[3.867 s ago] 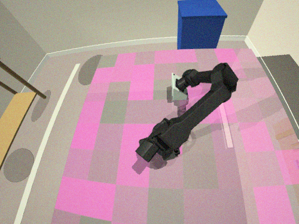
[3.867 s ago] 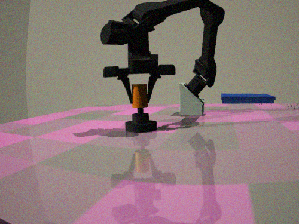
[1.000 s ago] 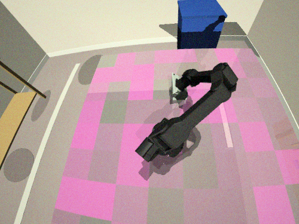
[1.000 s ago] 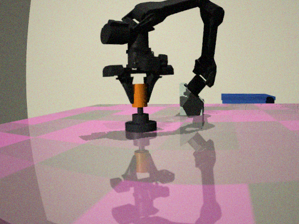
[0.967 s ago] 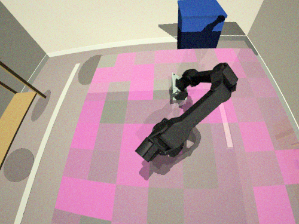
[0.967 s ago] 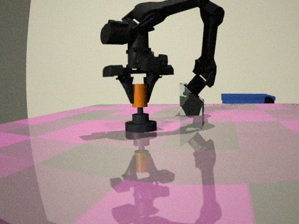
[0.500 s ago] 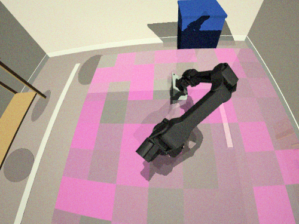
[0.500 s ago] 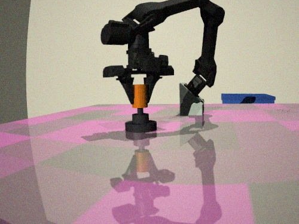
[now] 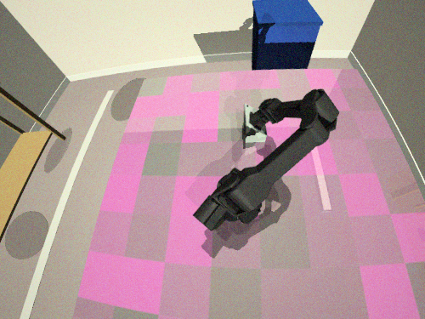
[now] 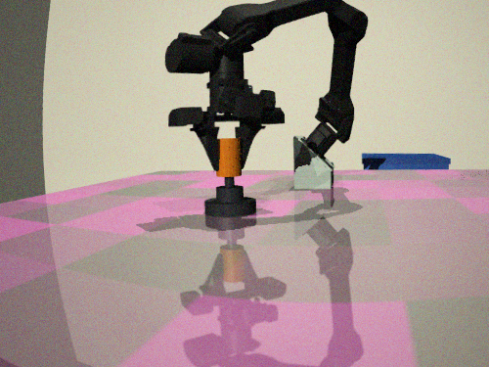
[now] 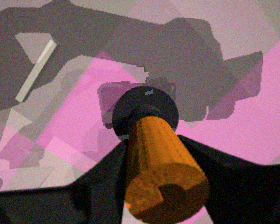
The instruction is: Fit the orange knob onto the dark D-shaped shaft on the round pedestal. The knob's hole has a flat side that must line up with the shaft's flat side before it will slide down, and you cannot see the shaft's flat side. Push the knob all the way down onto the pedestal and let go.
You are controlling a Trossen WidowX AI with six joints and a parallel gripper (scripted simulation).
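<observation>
The orange knob is 20 mm above my gripper tip. From my gripper tip the other things lie so: round pedestal: 40 mm below.
</observation>
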